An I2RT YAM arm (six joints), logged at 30 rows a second.
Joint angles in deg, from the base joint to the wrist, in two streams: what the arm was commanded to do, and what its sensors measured. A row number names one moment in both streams.
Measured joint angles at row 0: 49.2 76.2 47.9 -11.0 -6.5 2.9
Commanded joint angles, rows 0 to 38: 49.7 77.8 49.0 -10.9 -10.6 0.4; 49.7 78.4 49.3 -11.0 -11.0 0.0; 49.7 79.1 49.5 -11.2 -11.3 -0.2; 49.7 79.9 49.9 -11.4 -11.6 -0.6; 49.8 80.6 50.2 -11.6 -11.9 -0.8; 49.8 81.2 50.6 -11.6 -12.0 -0.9; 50.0 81.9 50.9 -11.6 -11.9 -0.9; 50.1 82.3 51.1 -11.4 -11.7 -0.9; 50.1 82.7 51.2 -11.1 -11.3 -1.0; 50.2 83.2 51.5 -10.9 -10.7 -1.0; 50.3 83.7 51.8 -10.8 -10.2 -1.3; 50.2 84.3 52.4 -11.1 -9.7 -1.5; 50.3 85.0 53.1 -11.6 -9.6 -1.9; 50.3 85.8 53.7 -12.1 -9.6 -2.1; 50.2 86.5 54.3 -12.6 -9.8 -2.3; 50.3 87.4 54.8 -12.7 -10.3 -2.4; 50.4 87.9 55.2 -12.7 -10.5 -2.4; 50.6 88.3 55.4 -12.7 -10.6 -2.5; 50.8 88.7 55.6 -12.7 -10.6 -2.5; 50.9 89.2 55.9 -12.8 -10.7 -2.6; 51.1 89.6 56.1 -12.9 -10.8 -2.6; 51.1 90.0 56.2 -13.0 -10.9 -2.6; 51.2 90.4 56.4 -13.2 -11.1 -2.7; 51.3 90.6 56.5 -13.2 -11.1 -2.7; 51.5 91.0 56.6 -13.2 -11.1 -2.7; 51.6 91.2 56.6 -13.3 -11.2 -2.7; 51.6 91.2 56.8 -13.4 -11.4 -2.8; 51.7 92.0 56.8 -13.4 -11.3 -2.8; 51.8 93.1 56.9 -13.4 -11.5 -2.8; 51.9 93.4 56.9 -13.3 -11.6 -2.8; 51.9 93.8 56.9 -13.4 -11.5 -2.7; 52.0 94.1 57.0 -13.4 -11.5 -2.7; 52.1 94.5 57.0 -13.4 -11.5 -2.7; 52.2 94.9 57.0 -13.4 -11.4 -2.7; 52.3 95.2 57.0 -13.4 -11.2 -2.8; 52.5 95.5 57.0 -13.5 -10.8 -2.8; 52.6 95.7 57.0 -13.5 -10.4 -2.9; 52.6 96.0 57.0 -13.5 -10.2 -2.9; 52.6 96.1 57.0 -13.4 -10.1 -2.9
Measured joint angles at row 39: 52.1 95.5 56.1 -13.0 -10.5 -2.0
